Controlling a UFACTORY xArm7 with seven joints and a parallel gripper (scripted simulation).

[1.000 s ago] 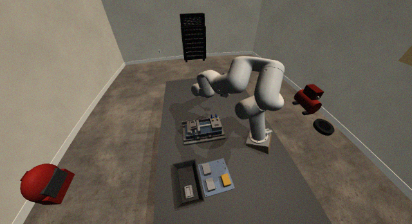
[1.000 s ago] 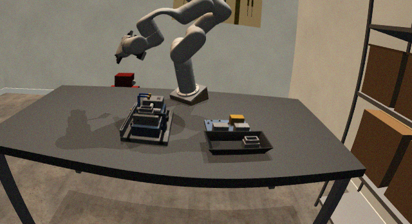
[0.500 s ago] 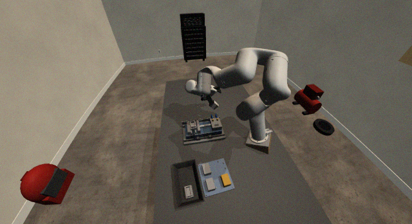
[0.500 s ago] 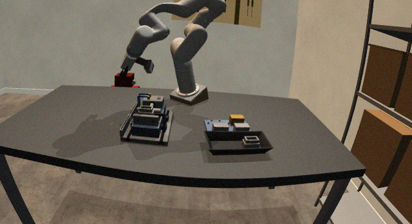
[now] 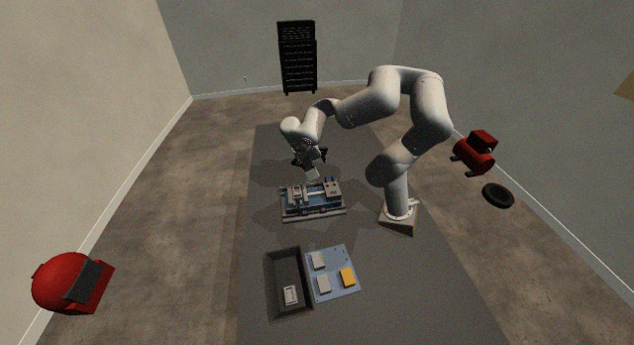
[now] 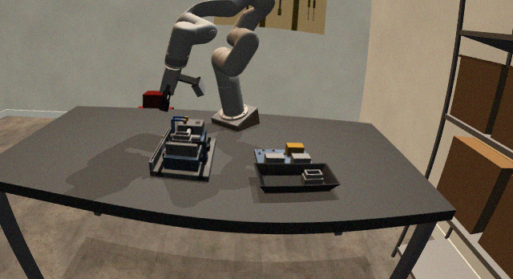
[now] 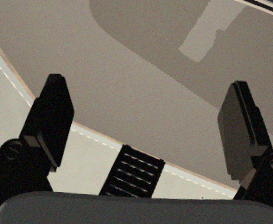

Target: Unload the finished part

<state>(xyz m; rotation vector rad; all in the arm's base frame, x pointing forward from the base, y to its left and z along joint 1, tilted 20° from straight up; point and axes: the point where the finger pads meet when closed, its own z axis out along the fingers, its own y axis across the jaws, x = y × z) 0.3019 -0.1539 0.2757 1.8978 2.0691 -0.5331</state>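
Now: the blue vise 20 mm ahead of my hand, 80 mm to the left of it and 160 mm below it. The rest, counted from my hand: blue plate 20 mm behind, 410 mm to the left, 190 mm below; orange block 70 mm behind, 450 mm to the left, 170 mm below.
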